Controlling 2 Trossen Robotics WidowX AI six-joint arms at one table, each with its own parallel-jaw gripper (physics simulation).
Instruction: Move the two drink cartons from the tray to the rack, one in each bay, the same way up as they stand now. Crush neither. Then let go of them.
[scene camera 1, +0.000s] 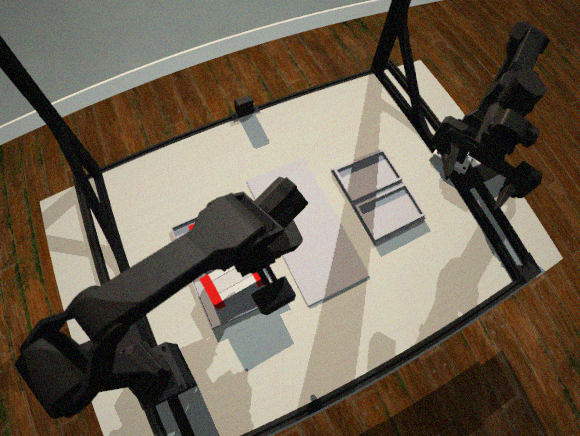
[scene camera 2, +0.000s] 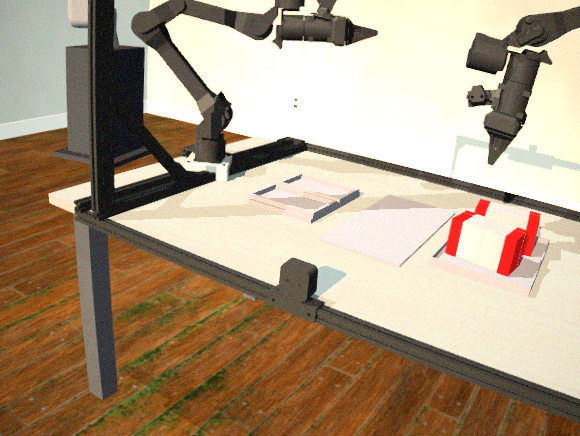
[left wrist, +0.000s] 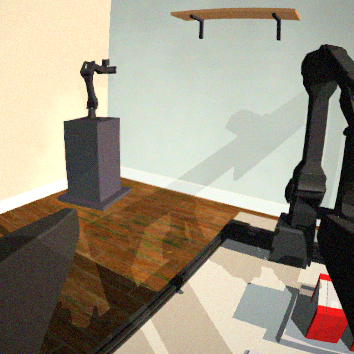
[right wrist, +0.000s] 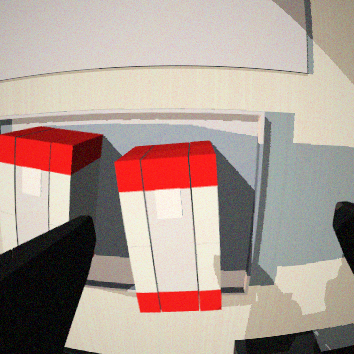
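Pixels of known places: left gripper, between the fingertips: (scene camera 1: 472, 193) (scene camera 2: 375, 32) (left wrist: 203, 225); right gripper, between the fingertips: (scene camera 2: 493, 160) (right wrist: 218, 222); left arm's base, origin of its link: (scene camera 2: 208, 159); right arm's base, origin of its link: (scene camera 1: 154, 375).
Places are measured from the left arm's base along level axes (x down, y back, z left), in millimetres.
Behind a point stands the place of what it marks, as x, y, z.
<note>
Two white drink cartons with red ends lie flat, side by side, in the shallow grey tray (scene camera 1: 179, 230) @[30, -581, -474] (scene camera 2: 461, 265) @[30, -498, -403] (right wrist: 260, 158) @[20, -605, -204] (left wrist: 282, 330) @[20, -589, -193]. The nearer carton (right wrist: 168, 228) @[-38, -600, -284] (scene camera 1: 225, 281) @[-38, -625, -296] (scene camera 2: 480, 242) (left wrist: 324, 326) @[-8, -561, -256] sits just below and between my right fingers. The other carton (right wrist: 35, 175) @[-38, -522, -347] lies to its left, partly behind one finger. My right gripper (right wrist: 218, 222) @[-122, -578, -243] (scene camera 1: 238, 287) (scene camera 2: 498, 157) @[-122, -578, -243] is open and empty, a little above the tray. My left gripper (scene camera 2: 368, 31) @[-325, -350, 0] (scene camera 1: 476, 183) @[-325, -350, 0] (left wrist: 203, 225) @[-325, -350, 0] is open and empty, high up and far from the cartons. The two-bay rack (scene camera 1: 376, 194) @[26, -237, -128] (scene camera 2: 297, 212) @[24, -212, -235] holds nothing.
A pale flat mat (scene camera 1: 314, 242) @[32, -428, -193] (scene camera 2: 388, 234) @[32, -386, -288] (right wrist: 140, 35) @[32, -464, -237] lies between the tray and the rack. A black frame runs round the table, with a small block (scene camera 2: 298, 277) @[-5, -212, -562] (scene camera 1: 244, 105) @[-12, -222, -539] on one edge. The right arm (scene camera 1: 202, 246) @[-416, -650, -253] hides much of the tray in scene camera 1.
</note>
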